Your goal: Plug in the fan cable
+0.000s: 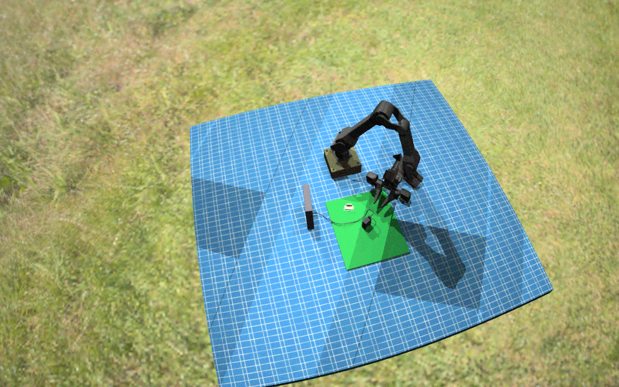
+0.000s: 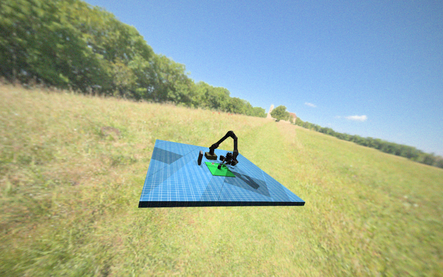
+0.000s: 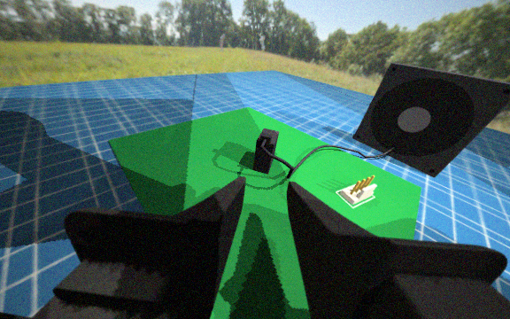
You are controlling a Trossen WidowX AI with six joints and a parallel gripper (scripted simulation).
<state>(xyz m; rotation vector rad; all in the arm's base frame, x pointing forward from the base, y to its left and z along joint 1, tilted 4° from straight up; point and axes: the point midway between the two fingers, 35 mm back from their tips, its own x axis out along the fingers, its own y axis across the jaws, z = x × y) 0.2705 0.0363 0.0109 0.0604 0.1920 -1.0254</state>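
My gripper tip is 40 mm short of the black fan plug, 70 mm to the left of it and 20 mm above it. Also, from my gripper tip: pale fan header 60 mm behind, 90 mm to the right, 50 mm below; then green board 40 mm ahead, 70 mm to the right, 60 mm below; then black fan 100 mm behind, 230 mm to the right, 10 mm above.
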